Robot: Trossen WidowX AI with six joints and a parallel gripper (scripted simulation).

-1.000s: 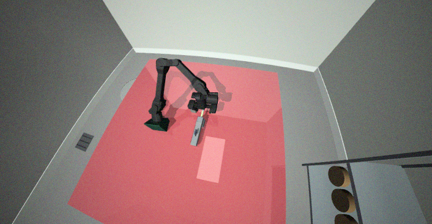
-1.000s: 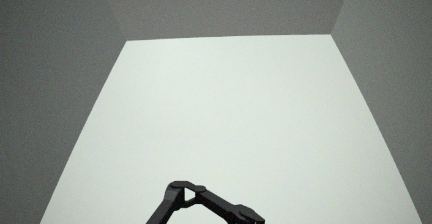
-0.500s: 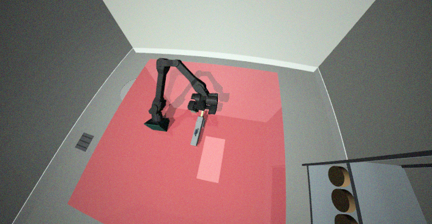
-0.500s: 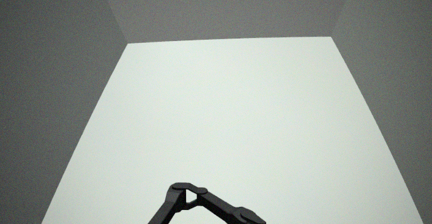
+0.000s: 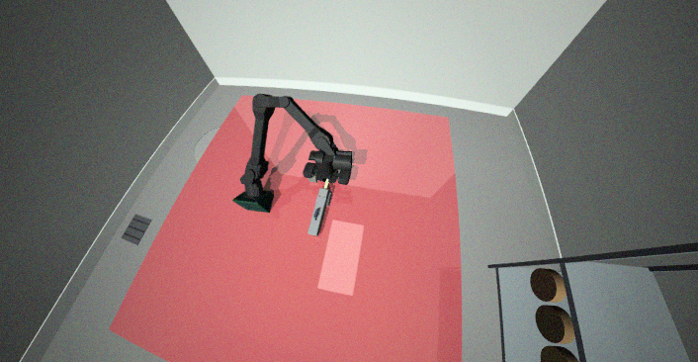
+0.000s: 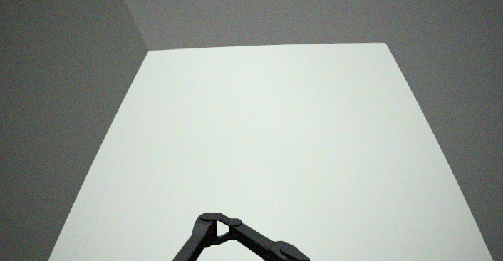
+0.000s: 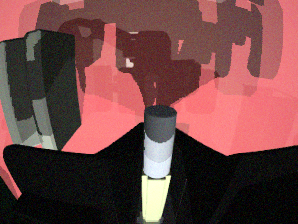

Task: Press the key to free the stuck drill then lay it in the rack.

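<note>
Now: gripper tip 40 mm to the left of the drill and 30 mm below it. Also, from my gripper tip: key (160 mm to the right, 40 mm above); rack (80 mm behind, 20 mm to the left).
</note>
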